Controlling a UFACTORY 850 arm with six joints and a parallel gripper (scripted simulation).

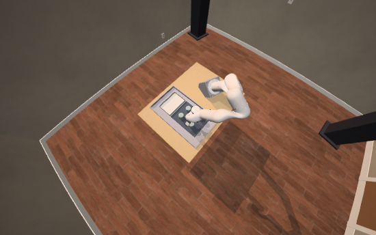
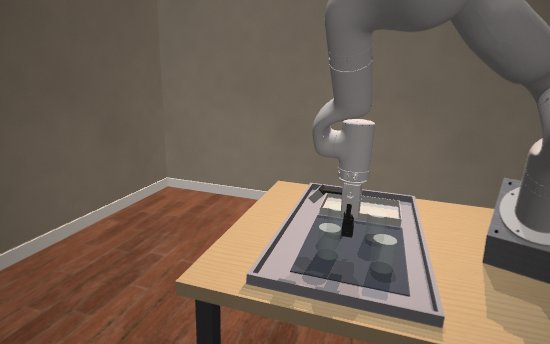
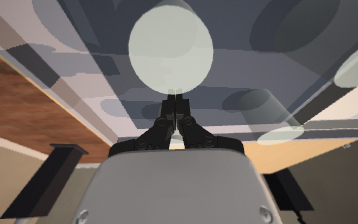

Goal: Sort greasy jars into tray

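My gripper is now 9 cm above the dark drying mat, 8 cm to the left of it and 1 cm past it. Round my hand: cream tray 40 cm to the right, 9 cm below, 4 cm ahead.
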